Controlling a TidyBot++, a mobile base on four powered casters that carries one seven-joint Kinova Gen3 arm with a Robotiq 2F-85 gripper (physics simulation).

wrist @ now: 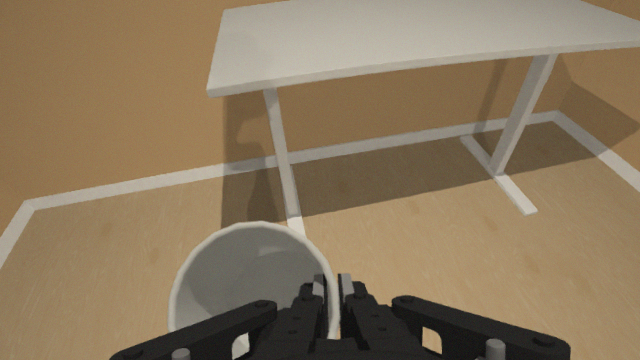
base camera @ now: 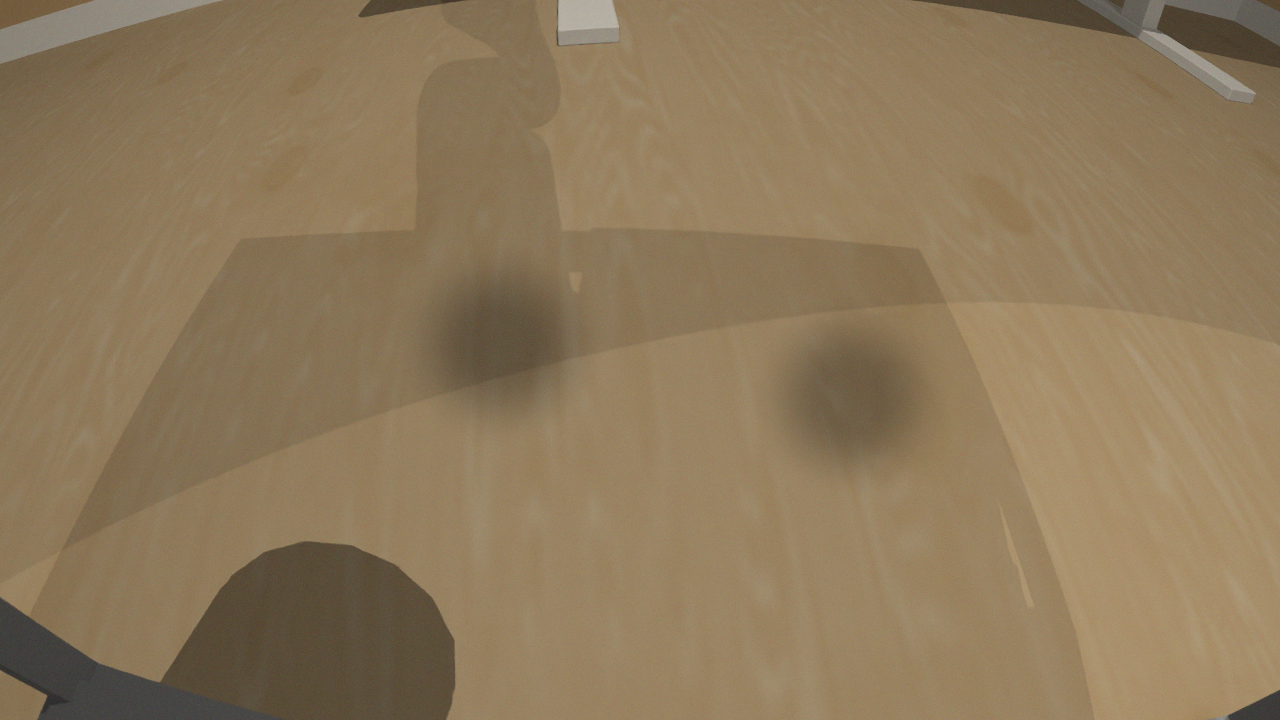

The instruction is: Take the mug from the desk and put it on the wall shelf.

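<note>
The white mug [wrist: 250, 265] shows in the wrist view at the lower middle, its round opening facing the camera. My gripper [wrist: 332, 290] is shut on the right side of the mug's rim, with one finger inside and one outside. The mug is held in the air, over the floor and away from the desk. The white desk [wrist: 380, 37] stands farther off in the upper part of the wrist view. In the base camera view, parts of the desk's feet [base camera: 588, 22] show at the top. The wall shelf does not show in either view.
The desk's legs [wrist: 281, 150] stand on the wooden floor [wrist: 425, 260] [base camera: 680, 537]. A tan wall [wrist: 110, 90] with a white baseboard [wrist: 130, 186] runs behind the desk. Another desk foot [base camera: 1199, 67] is at the base view's upper right. Shadows lie across the floor.
</note>
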